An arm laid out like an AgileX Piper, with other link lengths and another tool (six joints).
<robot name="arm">
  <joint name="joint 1" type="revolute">
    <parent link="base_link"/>
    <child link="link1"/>
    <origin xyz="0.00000 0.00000 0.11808"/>
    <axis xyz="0 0 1"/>
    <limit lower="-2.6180" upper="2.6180"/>
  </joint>
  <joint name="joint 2" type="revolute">
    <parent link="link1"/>
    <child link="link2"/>
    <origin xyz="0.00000 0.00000 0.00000"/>
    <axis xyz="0 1 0"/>
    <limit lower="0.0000" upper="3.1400"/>
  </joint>
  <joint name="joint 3" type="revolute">
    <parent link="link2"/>
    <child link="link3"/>
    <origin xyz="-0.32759 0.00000 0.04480"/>
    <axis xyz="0 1 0"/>
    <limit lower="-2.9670" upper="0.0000"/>
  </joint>
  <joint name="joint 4" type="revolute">
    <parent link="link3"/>
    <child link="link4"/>
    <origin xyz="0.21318 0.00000 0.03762"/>
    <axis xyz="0.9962 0 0.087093"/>
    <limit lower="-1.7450" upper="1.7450"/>
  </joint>
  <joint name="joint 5" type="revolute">
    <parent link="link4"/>
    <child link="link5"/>
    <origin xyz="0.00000 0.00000 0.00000"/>
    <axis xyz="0 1 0"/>
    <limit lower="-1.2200" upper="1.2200"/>
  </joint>
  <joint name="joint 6" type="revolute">
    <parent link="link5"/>
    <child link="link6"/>
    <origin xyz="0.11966 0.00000 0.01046"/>
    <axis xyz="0.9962 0 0.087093"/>
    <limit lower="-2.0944" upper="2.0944"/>
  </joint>
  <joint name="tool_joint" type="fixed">
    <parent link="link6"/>
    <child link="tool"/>
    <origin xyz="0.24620 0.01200 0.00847" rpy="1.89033 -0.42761 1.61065"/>
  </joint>
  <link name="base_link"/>
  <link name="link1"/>
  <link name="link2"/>
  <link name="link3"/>
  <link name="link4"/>
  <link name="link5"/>
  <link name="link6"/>
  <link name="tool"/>
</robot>
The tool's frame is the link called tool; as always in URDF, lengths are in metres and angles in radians.
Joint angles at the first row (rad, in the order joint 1, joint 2, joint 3, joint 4, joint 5, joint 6):
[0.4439, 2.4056, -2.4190, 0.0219, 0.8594, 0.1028]
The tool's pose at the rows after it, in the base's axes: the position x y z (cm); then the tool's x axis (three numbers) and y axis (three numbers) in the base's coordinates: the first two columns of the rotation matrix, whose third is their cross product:
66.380 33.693 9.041 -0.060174 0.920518 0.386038 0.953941 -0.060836 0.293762
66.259 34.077 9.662 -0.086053 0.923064 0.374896 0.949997 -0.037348 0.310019
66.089 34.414 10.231 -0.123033 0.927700 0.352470 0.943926 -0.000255 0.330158
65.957 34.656 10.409 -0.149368 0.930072 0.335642 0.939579 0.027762 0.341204
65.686 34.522 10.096 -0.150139 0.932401 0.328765 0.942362 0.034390 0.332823
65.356 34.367 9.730 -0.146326 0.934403 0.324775 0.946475 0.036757 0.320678
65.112 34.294 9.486 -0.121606 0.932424 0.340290 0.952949 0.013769 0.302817
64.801 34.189 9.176 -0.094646 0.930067 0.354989 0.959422 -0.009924 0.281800
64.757 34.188 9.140 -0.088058 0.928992 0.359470 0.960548 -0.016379 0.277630
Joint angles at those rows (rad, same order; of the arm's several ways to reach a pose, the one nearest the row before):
[0.4439, 2.4013, -2.4233, 0.0210, 0.8593, 0.0978]
[0.4496, 2.3948, -2.4267, 0.0210, 0.8593, 0.0749]
[0.4553, 2.3874, -2.4279, 0.0210, 0.8594, 0.0361]
[0.4584, 2.3852, -2.4287, 0.0239, 0.8593, 0.0054]
[0.4584, 2.3853, -2.4288, 0.0239, 0.8711, 0.0000]
[0.4584, 2.3853, -2.4288, 0.0239, 0.8852, 0.0000]
[0.4584, 2.3852, -2.4287, 0.0239, 0.8957, 0.0289]
[0.4584, 2.3853, -2.4287, 0.0239, 0.9090, 0.0591]
[0.4584, 2.3852, -2.4287, 0.0242, 0.9107, 0.0669]

